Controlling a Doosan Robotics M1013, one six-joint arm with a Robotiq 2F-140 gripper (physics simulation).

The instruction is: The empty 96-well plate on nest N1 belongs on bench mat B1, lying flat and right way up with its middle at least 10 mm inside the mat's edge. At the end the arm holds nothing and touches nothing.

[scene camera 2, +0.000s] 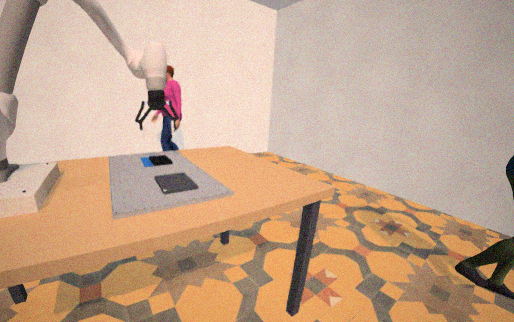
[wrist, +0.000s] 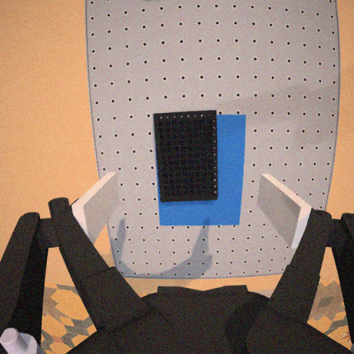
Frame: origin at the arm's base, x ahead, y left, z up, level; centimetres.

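Seen in the pictures: gripper, fingertip midpoint: (scene camera 2: 158, 136).
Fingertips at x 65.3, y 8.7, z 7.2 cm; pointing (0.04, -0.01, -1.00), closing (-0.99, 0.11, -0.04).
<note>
A point is followed by its place in that frame.
The black 96-well plate (scene camera 2: 161, 160) {x 65.2, y 5.3, z -3.7 cm} (wrist: 186, 156) lies flat on the blue bench mat (scene camera 2: 146, 161) {x 59.4, y 11.4, z -4.9 cm} (wrist: 231, 170). In the wrist view it sits toward the mat's upper left; blue shows along the right and bottom, and its left and upper edges are about at or slightly over the mat's edges. Its wells show from above. The dark grey nest (scene camera 2: 176, 183) {x 61.5, y -25.9, z -3.9 cm} stands apart from the mat, nearer the scene camera, with no plate on it. My gripper (scene camera 2: 158, 125) (wrist: 188, 188) is wide open and empty, well above the plate, its pale pads clear on either side.
Mat and nest are on a grey perforated board (scene camera 2: 125, 200) {x 43.7, y -29.4, z -5.1 cm} (wrist: 280, 75) on the wooden table (scene camera 2: 260, 175) {x 98.3, y -27.9, z -6.4 cm}. The pale base block (scene camera 2: 25, 192) {x 16.9, y -20.6, z -0.9 cm} is at the table's left. A person in pink (scene camera 2: 175, 92) stands behind the table; part of another person (scene camera 2: 502, 265) shows at the right edge.
</note>
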